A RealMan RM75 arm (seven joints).
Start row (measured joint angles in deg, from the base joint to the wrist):
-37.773, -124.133, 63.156, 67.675, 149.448, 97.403, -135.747
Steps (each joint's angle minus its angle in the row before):
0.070, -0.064, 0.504, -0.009, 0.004, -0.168, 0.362
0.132, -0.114, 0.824, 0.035, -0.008, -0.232, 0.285
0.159, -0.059, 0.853, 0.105, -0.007, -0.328, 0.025
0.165, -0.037, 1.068, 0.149, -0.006, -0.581, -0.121
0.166, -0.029, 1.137, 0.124, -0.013, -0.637, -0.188
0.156, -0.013, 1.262, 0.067, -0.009, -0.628, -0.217
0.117, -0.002, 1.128, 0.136, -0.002, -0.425, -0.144
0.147, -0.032, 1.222, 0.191, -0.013, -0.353, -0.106
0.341, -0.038, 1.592, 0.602, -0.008, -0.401, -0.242
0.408, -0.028, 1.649, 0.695, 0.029, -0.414, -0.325
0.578, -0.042, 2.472, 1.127, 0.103, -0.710, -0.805
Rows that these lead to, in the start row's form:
-37.703, -124.197, 63.660, 67.666, 149.452, 97.235, -135.385
-37.571, -124.311, 64.484, 67.701, 149.444, 97.003, -135.100
-37.412, -124.370, 65.337, 67.806, 149.437, 96.675, -135.075
-37.247, -124.407, 66.405, 67.955, 149.431, 96.094, -135.196
-37.081, -124.436, 67.542, 68.079, 149.418, 95.457, -135.384
-36.925, -124.449, 68.804, 68.146, 149.409, 94.829, -135.601
-36.808, -124.451, 69.932, 68.282, 149.407, 94.404, -135.745
-36.661, -124.483, 71.154, 68.473, 149.394, 94.051, -135.851
-36.320, -124.521, 72.746, 69.075, 149.386, 93.650, -136.093
-35.912, -124.549, 74.395, 69.770, 149.415, 93.236, -136.418
-35.334, -124.591, 76.867, 70.897, 149.518, 92.526, -137.223

